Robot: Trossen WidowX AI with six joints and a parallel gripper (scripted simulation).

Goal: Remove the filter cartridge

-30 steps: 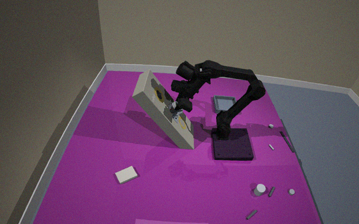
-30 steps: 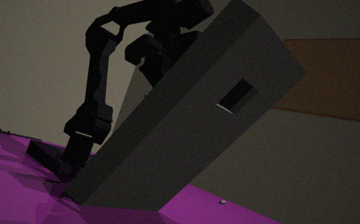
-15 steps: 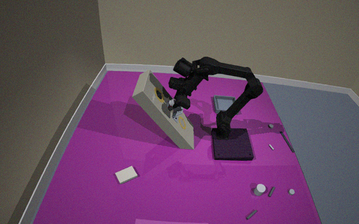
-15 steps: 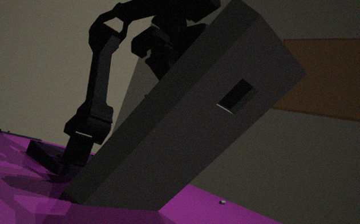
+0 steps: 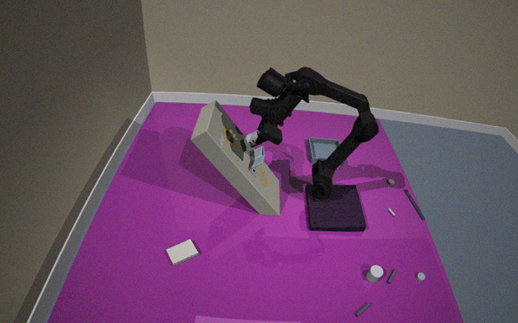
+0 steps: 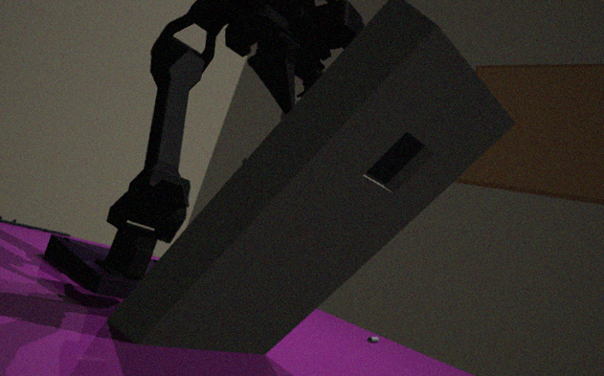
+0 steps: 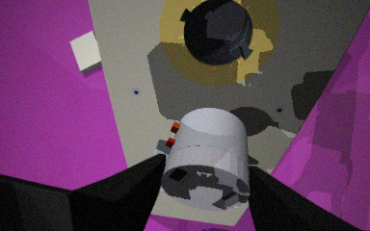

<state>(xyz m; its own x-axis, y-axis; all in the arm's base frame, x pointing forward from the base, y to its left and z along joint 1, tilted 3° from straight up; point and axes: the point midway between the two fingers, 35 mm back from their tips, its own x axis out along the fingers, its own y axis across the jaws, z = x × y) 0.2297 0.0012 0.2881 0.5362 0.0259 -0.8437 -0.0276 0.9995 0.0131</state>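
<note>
Right now my gripper tip is 320 mm past the grey tray, 290 mm to the left of it and 260 mm above it. The rest, counted from my gripper tip: round grey filter cartridge: right at my gripper tip; then beige service panel: 50 mm ahead, 80 mm below; then white block: 210 mm ahead, 290 mm to the left, 260 mm below.
</note>
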